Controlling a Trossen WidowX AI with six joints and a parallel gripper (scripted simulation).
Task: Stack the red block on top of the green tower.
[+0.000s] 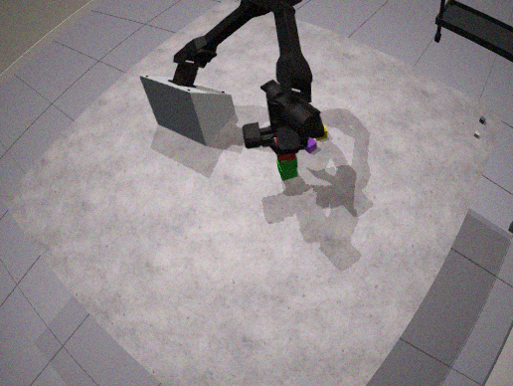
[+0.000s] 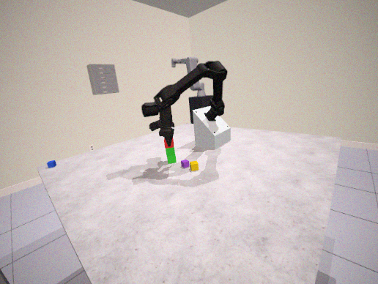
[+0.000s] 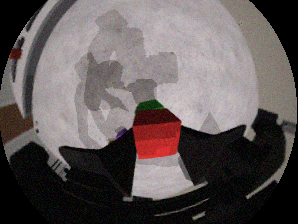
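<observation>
Right now my gripper tip is 10 mm past the purple block, 100 mm to the right of it and 80 mm above it. From my gripper tip the other things lie so: yellow block: 20 mm behind, 150 mm to the left, 70 mm below; then blue block: 490 mm ahead, 510 mm to the right, 70 mm below.
</observation>
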